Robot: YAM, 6 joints.
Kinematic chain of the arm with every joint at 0, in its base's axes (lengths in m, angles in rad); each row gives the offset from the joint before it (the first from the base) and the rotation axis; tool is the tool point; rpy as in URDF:
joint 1: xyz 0 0 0.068 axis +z
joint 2: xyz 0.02 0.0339 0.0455 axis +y
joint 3: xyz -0.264 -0.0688 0 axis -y
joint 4: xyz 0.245 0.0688 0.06 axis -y
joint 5: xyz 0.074 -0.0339 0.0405 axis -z
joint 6: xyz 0.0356 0 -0.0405 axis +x
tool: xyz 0 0 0 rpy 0 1.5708 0
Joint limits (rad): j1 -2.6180..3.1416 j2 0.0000..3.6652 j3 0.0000..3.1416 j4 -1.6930..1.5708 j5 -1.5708..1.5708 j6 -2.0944..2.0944
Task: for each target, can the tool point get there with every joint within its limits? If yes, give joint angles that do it. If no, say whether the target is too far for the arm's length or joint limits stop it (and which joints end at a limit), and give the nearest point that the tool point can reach.
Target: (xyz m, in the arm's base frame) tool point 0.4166 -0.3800 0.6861
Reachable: no: too far | nearest point 0.3332 -0.3039 0.5673 | short by 0.164 m
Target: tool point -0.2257 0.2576 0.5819
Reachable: yes | joints -0.8421 0.5458 2.1808 0.5298 -0.0888 -1.5100
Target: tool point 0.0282 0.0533 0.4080
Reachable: yes | joints 0.9929 0.3524 0.5818 0.7275 -0.1549 -1.5430
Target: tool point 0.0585 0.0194 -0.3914
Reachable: no: joint limits stop it (at a limit: joint 2) | nearest point 0.0820 0.0272 -0.3420 | short by 0.055 m
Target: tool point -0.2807 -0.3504 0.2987
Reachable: yes | joints -2.1762 1.9681 1.3944 0.8451 1.0819 -0.0460
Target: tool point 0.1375 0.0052 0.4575
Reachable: yes | joints 0.0449 0.7876 1.2385 -0.4857 0.0264 -1.2594
